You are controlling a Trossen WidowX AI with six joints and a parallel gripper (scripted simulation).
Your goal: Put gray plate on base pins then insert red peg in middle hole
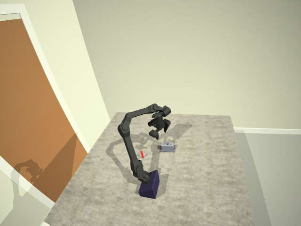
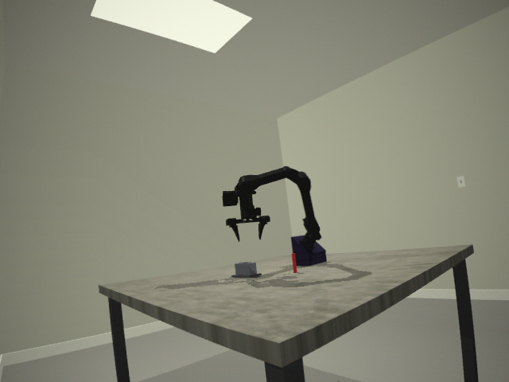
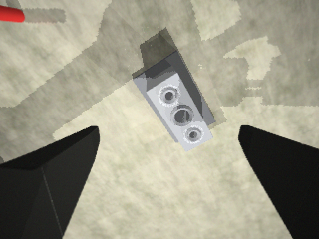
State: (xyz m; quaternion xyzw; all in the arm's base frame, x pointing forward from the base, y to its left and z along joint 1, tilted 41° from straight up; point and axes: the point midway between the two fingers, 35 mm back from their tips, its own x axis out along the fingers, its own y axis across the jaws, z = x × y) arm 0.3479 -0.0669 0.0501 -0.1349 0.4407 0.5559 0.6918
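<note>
Now: the red peg 110 mm behind my gripper tip, 140 mm to the left of it and 110 mm below it. Round my gripper tip: pin base: 10 mm ahead, 40 mm to the right, 150 mm below; then gray plate: 10 mm ahead, 40 mm to the right, 110 mm below.
</note>
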